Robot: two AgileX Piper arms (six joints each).
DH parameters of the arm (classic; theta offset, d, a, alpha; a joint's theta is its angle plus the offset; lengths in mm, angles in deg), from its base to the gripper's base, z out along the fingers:
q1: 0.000 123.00 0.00 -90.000
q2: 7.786 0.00 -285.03 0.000
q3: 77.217 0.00 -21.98 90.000
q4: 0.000 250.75 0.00 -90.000
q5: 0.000 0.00 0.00 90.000
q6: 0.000 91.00 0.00 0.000
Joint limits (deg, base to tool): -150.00..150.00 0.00..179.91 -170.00..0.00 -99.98..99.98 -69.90..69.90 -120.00..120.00
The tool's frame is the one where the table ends.
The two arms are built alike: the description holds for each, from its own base.
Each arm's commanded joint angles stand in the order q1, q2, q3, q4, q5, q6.
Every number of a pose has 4 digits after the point.
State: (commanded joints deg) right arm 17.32 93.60 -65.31 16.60 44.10 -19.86; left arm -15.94 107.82 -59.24 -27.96 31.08 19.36
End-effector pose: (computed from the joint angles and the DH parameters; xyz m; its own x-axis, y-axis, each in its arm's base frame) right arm 0.3109 0.1159 0.2419 -0.8154 -0.3932 -0.4248 -0.4832 0.8665 0.1255; left arm 0.3284 -0.1167 0.1393 -0.9390 0.1787 -0.2938 0.2576 0.9315 -0.2567
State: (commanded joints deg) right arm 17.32 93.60 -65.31 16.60 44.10 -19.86; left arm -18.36 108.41 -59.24 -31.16 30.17 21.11
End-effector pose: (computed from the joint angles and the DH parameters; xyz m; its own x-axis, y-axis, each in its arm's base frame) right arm 0.3109 0.1159 0.2419 -0.8154 -0.3932 -0.4248 -0.4832 0.8665 0.1255; left arm 0.3249 -0.1328 0.1369 -0.9332 0.1947 -0.3020 0.2824 0.9171 -0.2812
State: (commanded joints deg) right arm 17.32 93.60 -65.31 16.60 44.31 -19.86; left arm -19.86 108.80 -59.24 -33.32 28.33 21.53
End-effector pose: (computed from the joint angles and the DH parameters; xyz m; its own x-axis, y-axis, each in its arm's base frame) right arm 0.3106 0.1159 0.2418 -0.8165 -0.3943 -0.4217 -0.4836 0.8661 0.1267; left arm 0.3243 -0.1424 0.1357 -0.9290 0.1834 -0.3214 0.2820 0.9133 -0.2939
